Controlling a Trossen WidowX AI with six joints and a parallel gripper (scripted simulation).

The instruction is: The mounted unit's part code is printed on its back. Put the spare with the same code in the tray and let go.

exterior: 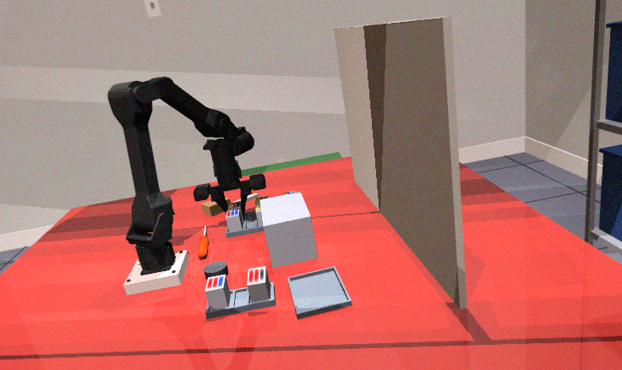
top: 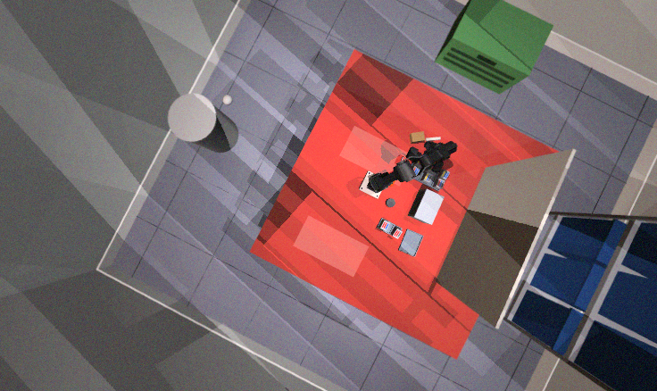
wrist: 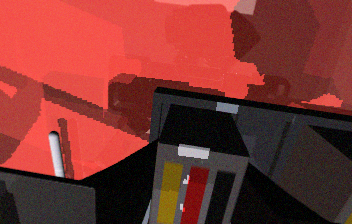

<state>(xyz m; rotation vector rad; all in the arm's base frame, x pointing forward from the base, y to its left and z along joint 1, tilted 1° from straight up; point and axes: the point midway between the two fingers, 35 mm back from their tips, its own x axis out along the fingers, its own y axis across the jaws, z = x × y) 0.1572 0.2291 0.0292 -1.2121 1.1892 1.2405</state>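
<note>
Right now my gripper tip is 140 mm short of the mounted unit, 190 mm to the left of it and 30 mm below it. The rest, counted from my gripper tip: tall beige panel (380 mm ahead, 190 mm to the right, 210 mm above); then holder (30 mm ahead, 400 mm to the right, 10 mm below); then tan block (70 mm behind, 120 mm to the left).
</note>
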